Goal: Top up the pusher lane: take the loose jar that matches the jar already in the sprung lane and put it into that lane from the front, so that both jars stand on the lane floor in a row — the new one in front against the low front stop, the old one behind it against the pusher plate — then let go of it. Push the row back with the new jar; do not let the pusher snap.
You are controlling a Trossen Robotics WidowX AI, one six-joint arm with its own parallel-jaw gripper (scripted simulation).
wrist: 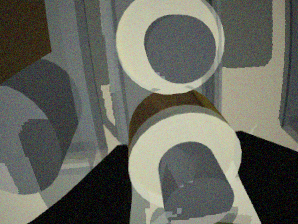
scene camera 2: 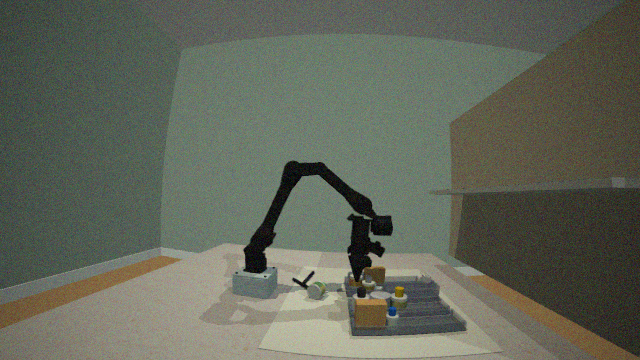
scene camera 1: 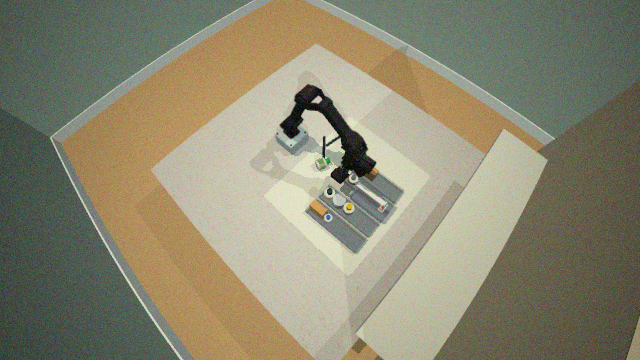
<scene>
The pictures show: my gripper and a grey lane rack.
My gripper also shows in the wrist view.
</scene>
